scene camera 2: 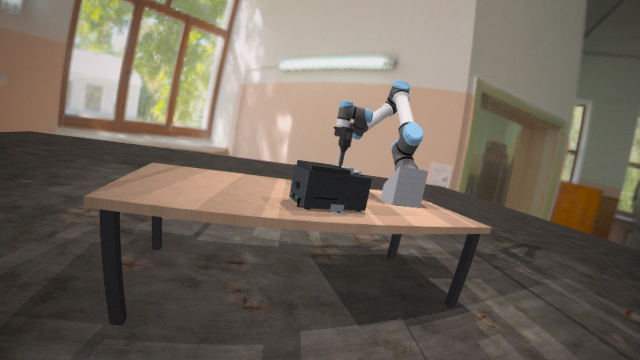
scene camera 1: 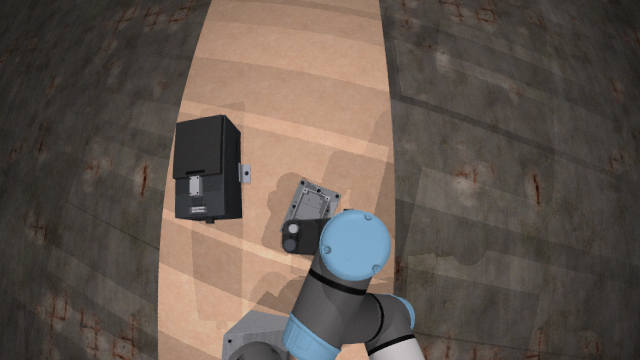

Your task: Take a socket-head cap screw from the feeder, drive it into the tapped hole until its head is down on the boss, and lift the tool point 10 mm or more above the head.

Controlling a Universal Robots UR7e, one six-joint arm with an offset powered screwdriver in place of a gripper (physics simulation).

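The black screw feeder stands on the table, left of the workpiece in scene camera 1. The grey workpiece is a small rectangular housing with dark holes around its rim. It lies tilted to the table's edges, and a sliver of it shows behind the feeder in scene camera 2. My screwdriver points down over the near end of the workpiece. Its body hides that end and the bit from above, and the feeder hides the place under the tip in scene camera 2. No screw can be made out at the tip.
The arm's blue-capped wrist is beside the screwdriver, over the right part of the table in scene camera 1. The grey arm base stands on the table. A small metal bracket sticks out from the feeder's side.
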